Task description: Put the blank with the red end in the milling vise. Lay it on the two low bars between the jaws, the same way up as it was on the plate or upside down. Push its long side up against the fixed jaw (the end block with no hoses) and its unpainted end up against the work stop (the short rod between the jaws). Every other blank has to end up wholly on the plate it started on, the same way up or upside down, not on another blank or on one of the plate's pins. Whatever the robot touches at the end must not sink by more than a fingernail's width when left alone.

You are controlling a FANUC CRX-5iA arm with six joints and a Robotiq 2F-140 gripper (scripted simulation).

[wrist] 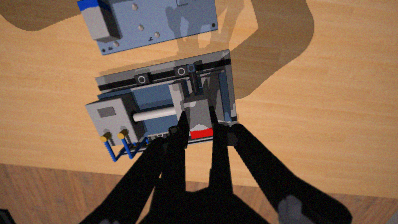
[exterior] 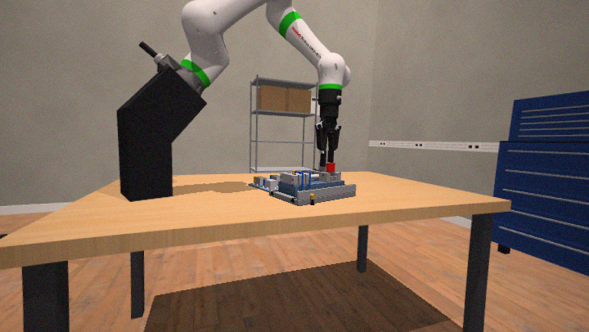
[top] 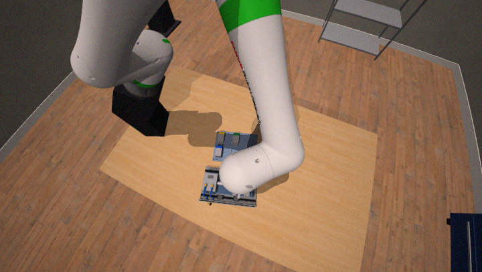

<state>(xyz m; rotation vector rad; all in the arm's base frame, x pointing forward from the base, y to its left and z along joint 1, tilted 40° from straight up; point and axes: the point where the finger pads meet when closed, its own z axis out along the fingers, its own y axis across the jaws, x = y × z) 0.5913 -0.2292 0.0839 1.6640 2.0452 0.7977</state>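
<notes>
Now: the red-ended blank 3 cm below my hand. Round my hand: work stop rod (1 cm behind, 5 cm to the left, 6 cm below); blue-ended blank (20 cm behind, 14 cm to the left, 12 cm below); fixed jaw (3 cm ahead, 1 cm to the left, 7 cm below).
</notes>
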